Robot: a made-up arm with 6 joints. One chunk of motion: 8 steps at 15 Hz.
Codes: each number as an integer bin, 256 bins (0 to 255) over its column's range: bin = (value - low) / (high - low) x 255, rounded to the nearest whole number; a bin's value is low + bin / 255 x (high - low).
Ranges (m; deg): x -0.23..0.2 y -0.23..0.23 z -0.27..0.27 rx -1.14..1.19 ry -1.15..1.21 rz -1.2..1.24
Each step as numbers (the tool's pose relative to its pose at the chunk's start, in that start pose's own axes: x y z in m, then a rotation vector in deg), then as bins.
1 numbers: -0.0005 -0.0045 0.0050 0.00 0.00 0.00
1 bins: 136 125 130 125 124 125
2 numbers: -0.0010 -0.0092 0.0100 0.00 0.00 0.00
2 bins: 136 122 132 125 124 125
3 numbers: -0.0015 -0.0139 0.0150 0.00 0.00 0.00
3 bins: 136 120 135 125 124 125
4 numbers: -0.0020 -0.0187 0.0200 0.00 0.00 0.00
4 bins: 135 117 137 125 124 125
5 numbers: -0.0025 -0.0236 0.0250 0.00 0.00 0.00
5 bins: 135 114 139 125 124 125
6 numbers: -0.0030 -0.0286 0.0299 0.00 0.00 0.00
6 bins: 135 112 142 125 124 125
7 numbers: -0.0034 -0.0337 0.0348 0.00 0.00 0.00
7 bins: 134 109 144 125 124 125
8 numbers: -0.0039 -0.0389 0.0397 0.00 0.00 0.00
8 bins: 134 106 146 125 124 125
